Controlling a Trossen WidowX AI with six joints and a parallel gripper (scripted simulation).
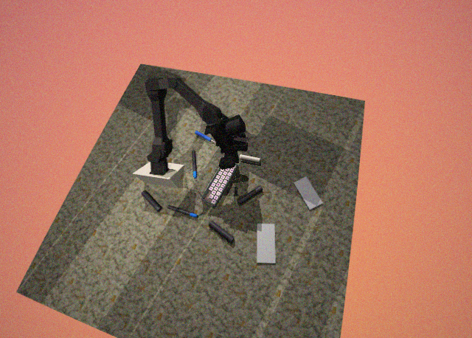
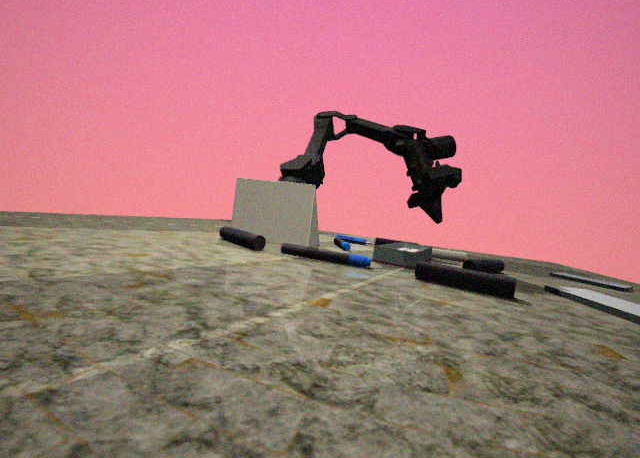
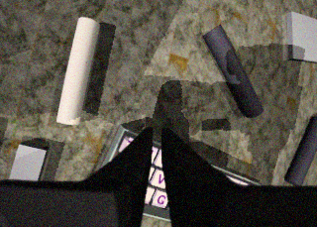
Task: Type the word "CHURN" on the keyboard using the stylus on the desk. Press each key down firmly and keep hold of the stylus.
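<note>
Now: gripper tip 170 mm past the blue stylus, 140 mm to the right of it and 80 mm above it. Round my gripper tip: white cylinder 70 mm below, 50 mm to the left, 40 mm ahead; then grey block 100 mm to the left, 80 mm below, 60 mm behind.
</note>
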